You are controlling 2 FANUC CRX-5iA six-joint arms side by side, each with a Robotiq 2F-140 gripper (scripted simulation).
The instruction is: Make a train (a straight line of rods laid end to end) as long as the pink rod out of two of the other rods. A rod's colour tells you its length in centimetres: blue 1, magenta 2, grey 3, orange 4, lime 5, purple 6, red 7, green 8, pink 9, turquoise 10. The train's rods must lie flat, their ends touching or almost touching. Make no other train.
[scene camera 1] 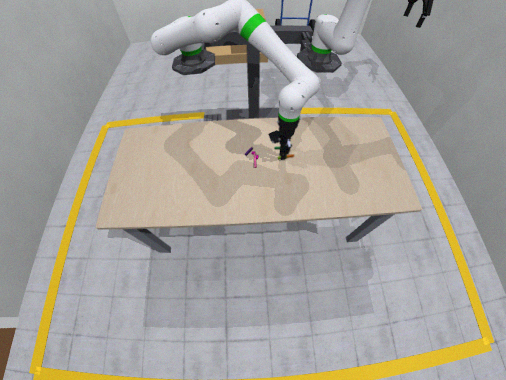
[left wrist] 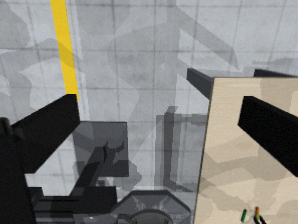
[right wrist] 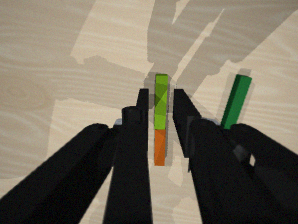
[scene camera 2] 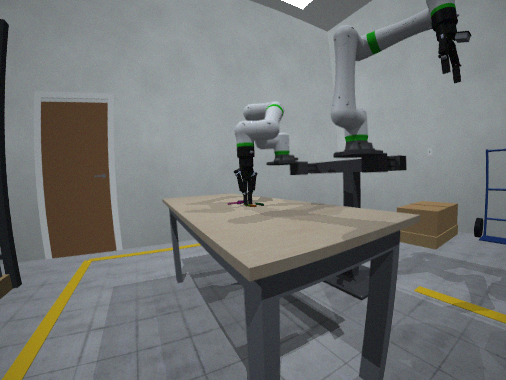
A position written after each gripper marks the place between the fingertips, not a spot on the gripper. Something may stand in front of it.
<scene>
In view: the left gripper [scene camera 2: 452,77], the right gripper [right wrist: 160,103] and a green rod [right wrist: 241,84].
The left gripper is seen too in the left wrist view [left wrist: 159,110].
</scene>
